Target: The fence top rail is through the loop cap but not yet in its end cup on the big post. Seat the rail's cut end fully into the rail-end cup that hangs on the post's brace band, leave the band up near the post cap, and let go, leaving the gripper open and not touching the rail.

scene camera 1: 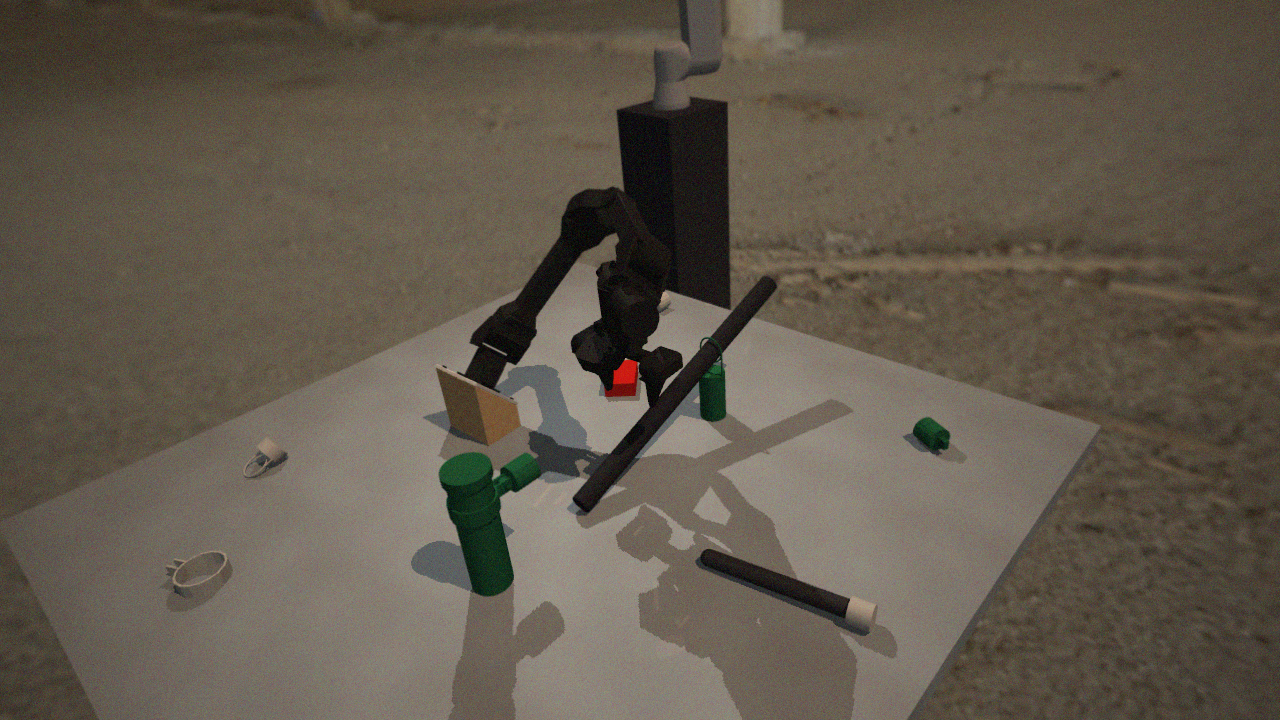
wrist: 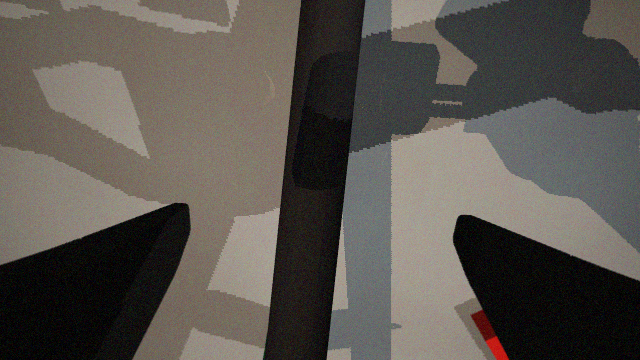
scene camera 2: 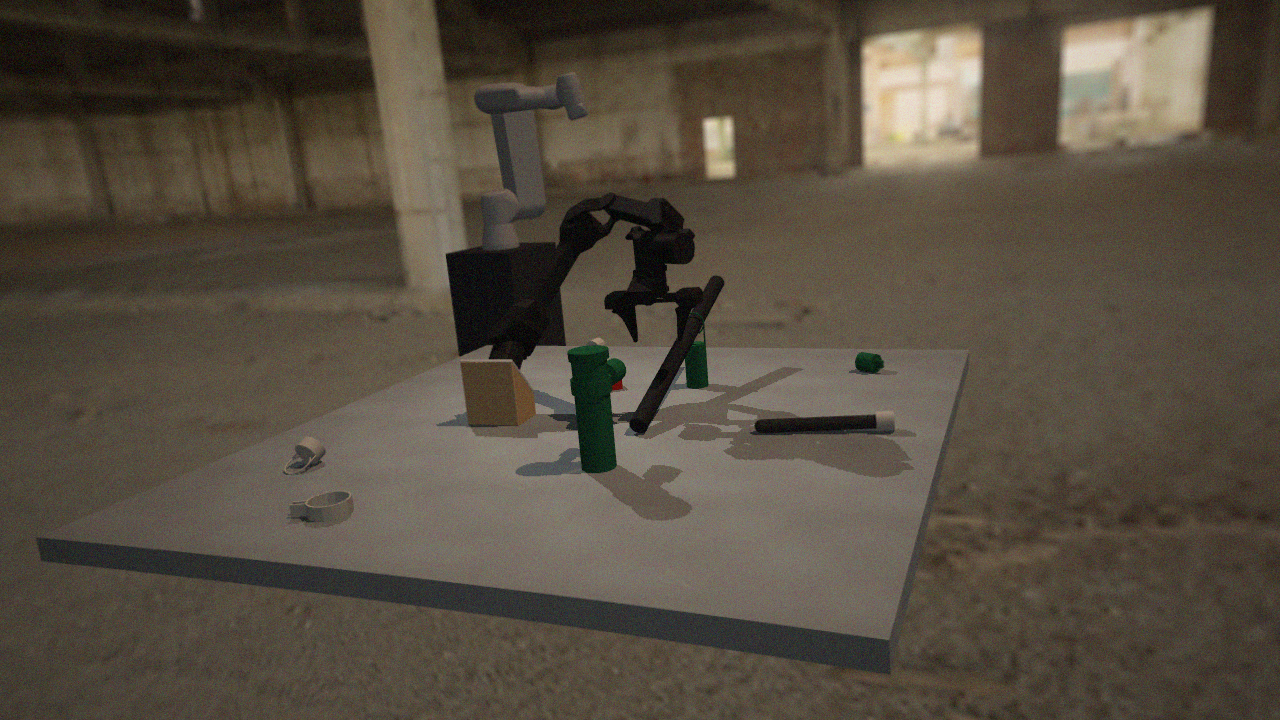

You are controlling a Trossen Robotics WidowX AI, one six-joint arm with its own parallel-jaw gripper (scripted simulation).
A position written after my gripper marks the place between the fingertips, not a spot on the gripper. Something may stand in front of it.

Note:
My gripper (scene camera 1: 630, 397) is open and holds nothing. I also see a top rail (scene camera 1: 594, 488), a red block (scene camera 1: 625, 378) and a green rail-end cup (scene camera 1: 523, 470).
The top rail shows as well in the wrist view (wrist: 328, 46) and in scene camera 2 (scene camera 2: 646, 410). My gripper also shows in the wrist view (wrist: 325, 222) and in scene camera 2 (scene camera 2: 657, 341).

